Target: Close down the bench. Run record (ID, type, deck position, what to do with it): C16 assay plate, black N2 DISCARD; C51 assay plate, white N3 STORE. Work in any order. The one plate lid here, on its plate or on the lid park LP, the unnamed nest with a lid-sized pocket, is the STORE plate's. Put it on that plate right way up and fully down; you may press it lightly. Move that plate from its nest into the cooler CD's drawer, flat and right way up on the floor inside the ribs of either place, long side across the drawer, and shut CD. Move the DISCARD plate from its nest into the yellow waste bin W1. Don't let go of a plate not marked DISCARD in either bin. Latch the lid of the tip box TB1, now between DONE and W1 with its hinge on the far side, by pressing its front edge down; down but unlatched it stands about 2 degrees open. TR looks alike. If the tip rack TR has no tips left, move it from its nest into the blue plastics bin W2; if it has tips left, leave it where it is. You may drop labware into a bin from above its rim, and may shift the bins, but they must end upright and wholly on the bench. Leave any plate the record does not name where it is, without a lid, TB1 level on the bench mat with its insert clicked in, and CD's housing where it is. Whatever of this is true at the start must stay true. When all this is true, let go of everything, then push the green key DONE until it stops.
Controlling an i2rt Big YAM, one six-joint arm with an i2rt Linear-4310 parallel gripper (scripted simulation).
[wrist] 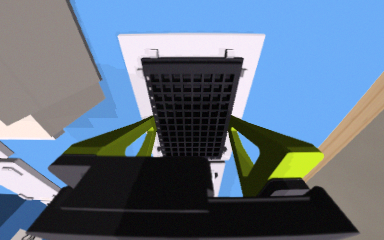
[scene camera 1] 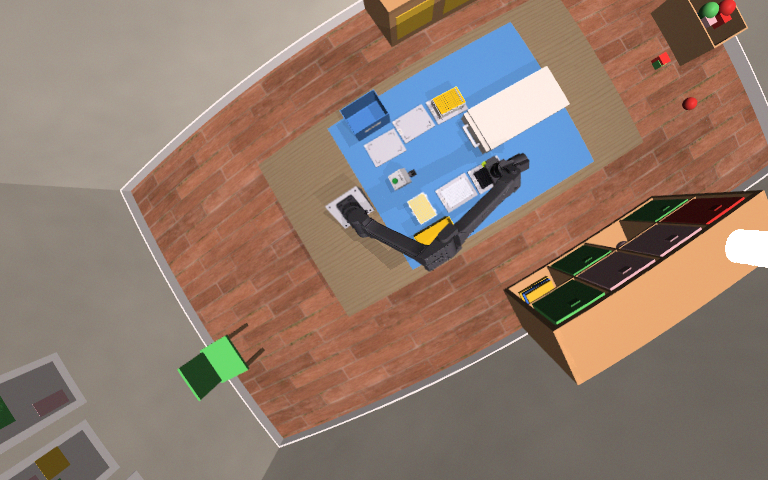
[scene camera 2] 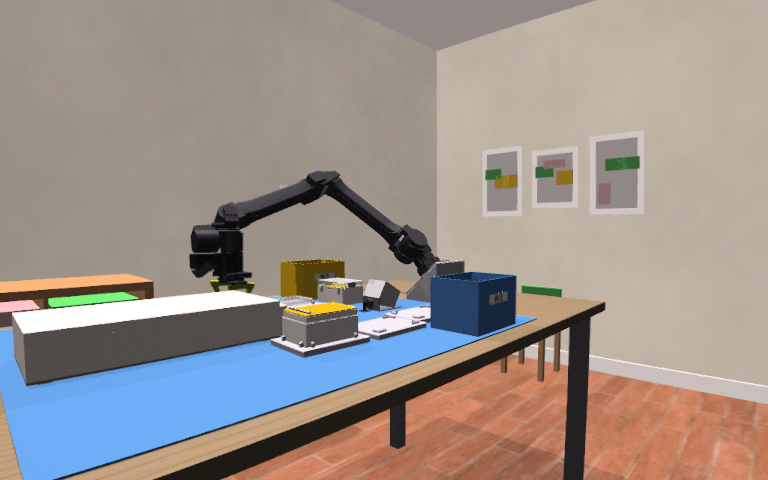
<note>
I see my gripper point(scene camera 2: 232, 309), a blue bin W2 point(scene camera 2: 472, 303), a white cooler CD point(scene camera 2: 55, 344), a yellow bin W1 point(scene camera 2: 298, 278), a black assay plate point(wrist: 199, 85), a tip rack TR point(scene camera 2: 324, 323), a tip box TB1 point(scene camera 2: 343, 291), a lid park point(scene camera 1: 384, 148) and a nest point(wrist: 134, 46).
The blue bin W2 also shows in scene camera 1 point(scene camera 1: 366, 110). The white cooler CD also shows in the wrist view point(wrist: 53, 61) and in scene camera 1 point(scene camera 1: 501, 117). My gripper is seen too in the wrist view point(wrist: 192, 119). Scene camera 2 does not show the black assay plate, which is hidden by the white cooler CD. The wrist view does not show the tip rack TR: it is out of frame.
</note>
